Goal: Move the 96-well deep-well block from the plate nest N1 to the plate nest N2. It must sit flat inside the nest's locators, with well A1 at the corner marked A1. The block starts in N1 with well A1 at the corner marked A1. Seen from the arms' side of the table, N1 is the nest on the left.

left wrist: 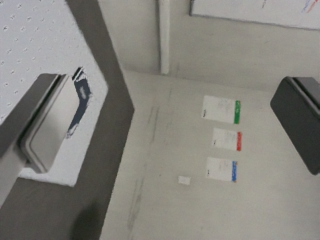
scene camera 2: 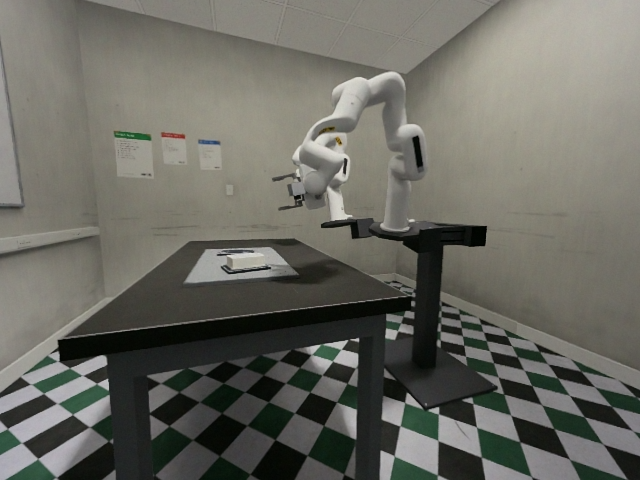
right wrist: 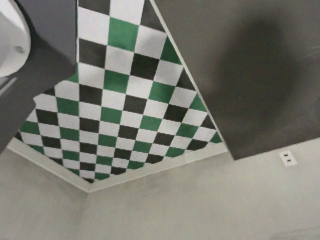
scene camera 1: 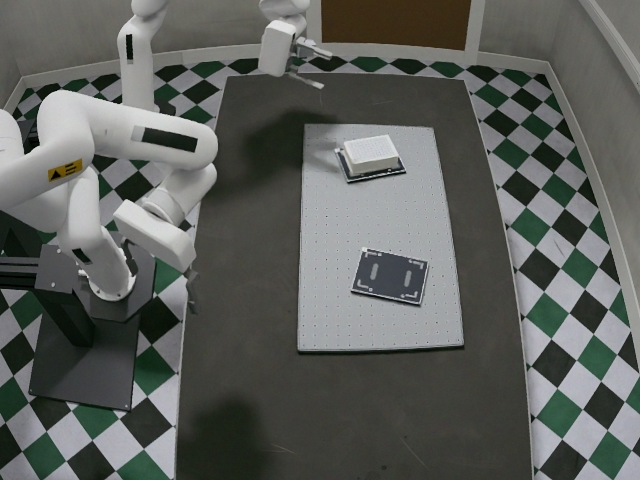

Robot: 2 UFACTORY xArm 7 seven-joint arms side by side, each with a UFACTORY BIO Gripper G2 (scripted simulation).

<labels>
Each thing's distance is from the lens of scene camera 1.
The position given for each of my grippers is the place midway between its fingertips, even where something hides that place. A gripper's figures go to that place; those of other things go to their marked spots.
my left gripper (scene camera 1: 326,73): 145 cm
my right gripper (scene camera 1: 163,291): 112 cm
white deep-well block (scene camera 1: 371,154): 158 cm
</labels>
